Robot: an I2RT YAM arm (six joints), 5 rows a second.
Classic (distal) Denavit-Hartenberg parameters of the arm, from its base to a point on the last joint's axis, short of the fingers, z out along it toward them. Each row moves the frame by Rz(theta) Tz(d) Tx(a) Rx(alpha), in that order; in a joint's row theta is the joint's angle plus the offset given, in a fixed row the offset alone. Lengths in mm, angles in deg.
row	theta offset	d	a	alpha
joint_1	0	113.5	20	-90
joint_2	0	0	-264	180
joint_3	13.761	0	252.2	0
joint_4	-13.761	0	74	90
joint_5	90	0	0	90
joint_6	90	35.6	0	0
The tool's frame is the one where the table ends.
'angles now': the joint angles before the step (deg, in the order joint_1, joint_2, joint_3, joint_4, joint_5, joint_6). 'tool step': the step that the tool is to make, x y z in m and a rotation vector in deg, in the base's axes. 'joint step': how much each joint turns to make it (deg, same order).
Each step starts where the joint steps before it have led.
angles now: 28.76 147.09 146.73 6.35 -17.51 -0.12
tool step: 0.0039 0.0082 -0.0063 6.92 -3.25 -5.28
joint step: 0.90 2.86 0.90 9.03 6.83 3.47
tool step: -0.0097 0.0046 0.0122 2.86 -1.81 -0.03
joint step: 0.92 -2.09 -2.55 3.69 1.32 1.29
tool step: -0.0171 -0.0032 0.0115 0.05 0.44 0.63
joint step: 0.59 -6.99 -10.23 2.94 0.04 0.27
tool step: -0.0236 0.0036 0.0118 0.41 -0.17 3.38
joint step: 1.45 -6.03 -8.24 2.71 -1.78 0.80
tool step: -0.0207 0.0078 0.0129 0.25 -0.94 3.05
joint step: 1.77 -3.58 -3.58 0.94 -1.32 0.08
